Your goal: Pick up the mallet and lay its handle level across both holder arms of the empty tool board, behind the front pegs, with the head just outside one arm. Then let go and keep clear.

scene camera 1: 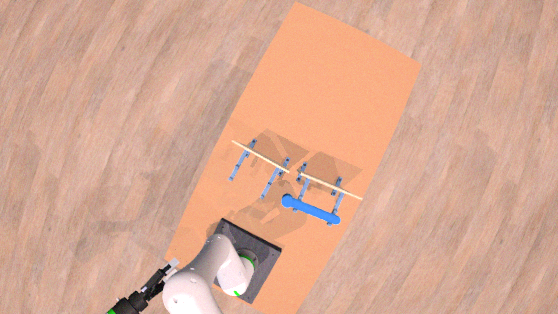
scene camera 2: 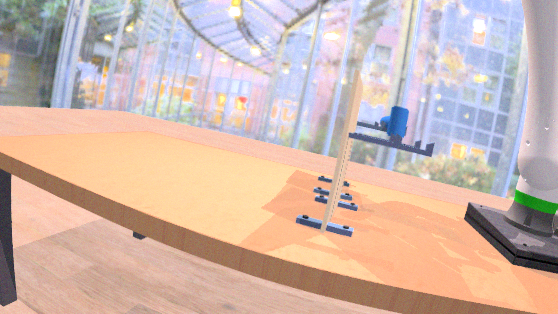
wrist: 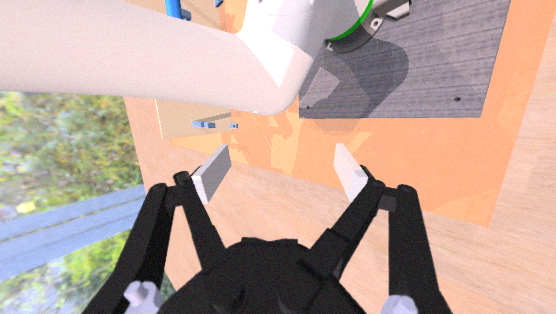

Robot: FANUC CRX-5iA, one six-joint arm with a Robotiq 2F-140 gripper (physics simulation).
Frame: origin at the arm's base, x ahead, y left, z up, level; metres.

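Seen in the pictures: gripper, fingertip midpoint: [scene camera 1: 177, 265] [wrist: 281, 154]; arm's base, origin of the base link: [scene camera 1: 245, 260] [scene camera 2: 527, 226] [wrist: 350, 14].
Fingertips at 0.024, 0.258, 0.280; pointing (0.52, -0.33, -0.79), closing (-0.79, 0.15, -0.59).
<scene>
Offsets run from my fingertips to a thing's middle, as dx, dy, dz. "spot": to the spot under its first point. Level surfaces: height alone.
The blue mallet @(+0.388, -0.479, -0.092) [scene camera 1: 312, 211] [scene camera 2: 398, 121] lies across the two arms of the right tool board @(+0.459, -0.507, -0.165) [scene camera 1: 330, 185] in scene camera 1, its head just outside the left arm. Part of it shows at the top edge of the wrist view [wrist: 173, 7]. The empty tool board @(+0.494, -0.201, -0.180) [scene camera 1: 260, 156] [scene camera 2: 345, 155] [wrist: 175, 120] stands to the left, with holder arms [scene camera 1: 241, 160] [scene camera 1: 273, 177] and upright pegs at the near arm's front end @(spot: +0.411, -0.089, -0.136) [scene camera 2: 430, 148]. My gripper [scene camera 1: 171, 268] [wrist: 281, 154] is open and empty, at the lower left, away from both boards and the mallet. It does not show in scene camera 2.
The robot base plate [scene camera 1: 267, 272] [scene camera 2: 492, 237] [wrist: 450, 80] is on the orange table top @(dz -0.328) [scene camera 1: 325, 80] [scene camera 2: 150, 165], in front of the boards. The arm's white links [scene camera 1: 192, 285] [wrist: 125, 55] stand between my gripper and the boards in the wrist view.
</scene>
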